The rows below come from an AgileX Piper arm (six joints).
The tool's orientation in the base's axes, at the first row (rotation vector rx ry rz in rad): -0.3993 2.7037 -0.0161
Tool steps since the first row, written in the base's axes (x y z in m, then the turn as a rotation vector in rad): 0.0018 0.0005 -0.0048 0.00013 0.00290 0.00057; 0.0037 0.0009 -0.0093 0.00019 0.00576 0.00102; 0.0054 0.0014 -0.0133 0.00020 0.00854 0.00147; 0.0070 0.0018 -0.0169 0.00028 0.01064 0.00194; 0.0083 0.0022 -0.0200 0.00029 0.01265 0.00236; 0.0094 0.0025 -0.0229 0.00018 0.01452 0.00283
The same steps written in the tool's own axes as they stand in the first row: 0.0002 0.0003 0.0051 -0.00115 0.00271 -0.00034; 0.0001 0.0005 0.0100 -0.00218 0.00540 -0.00059; 0.0001 0.0008 0.0144 -0.00314 0.00803 -0.00087; 0.0000 0.0010 0.0184 -0.00398 0.00999 -0.00117; -0.0001 0.0012 0.0217 -0.00471 0.01189 -0.00146; 0.0000 0.0014 0.0248 -0.00532 0.01368 -0.00185
